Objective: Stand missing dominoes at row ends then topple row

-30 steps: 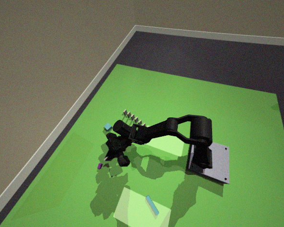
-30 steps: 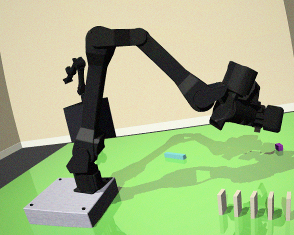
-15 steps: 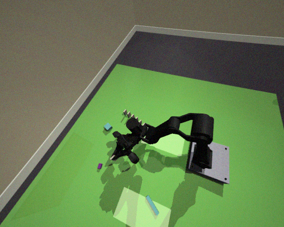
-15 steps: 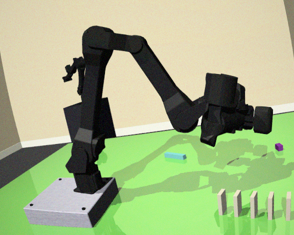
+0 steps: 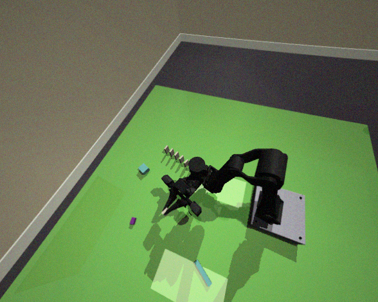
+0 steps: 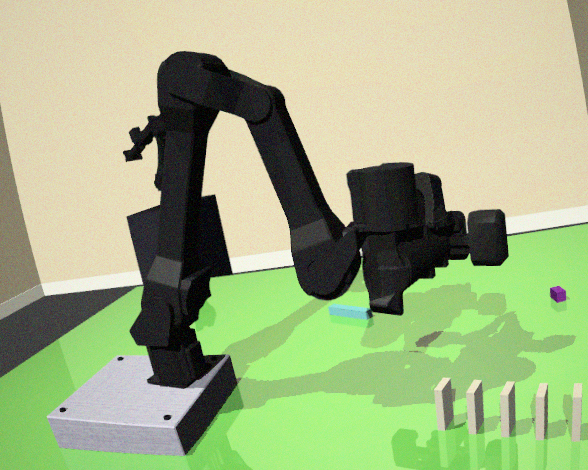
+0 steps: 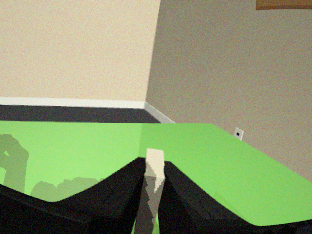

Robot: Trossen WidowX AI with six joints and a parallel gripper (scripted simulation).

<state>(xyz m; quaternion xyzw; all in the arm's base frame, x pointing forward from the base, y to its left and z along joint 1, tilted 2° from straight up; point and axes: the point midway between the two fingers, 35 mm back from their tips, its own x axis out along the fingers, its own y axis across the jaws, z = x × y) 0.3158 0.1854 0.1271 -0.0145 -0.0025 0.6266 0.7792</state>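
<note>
The purple cube lies 14 cm ahead of my gripper tip, 10 cm to the left of it and 15 cm below it. From my gripper tip the other things lie so: cyan block 25 cm ahead, 11 cm to the right, 14 cm below; then long cyan bar 21 cm behind, 9 cm to the left, 15 cm below.
</note>
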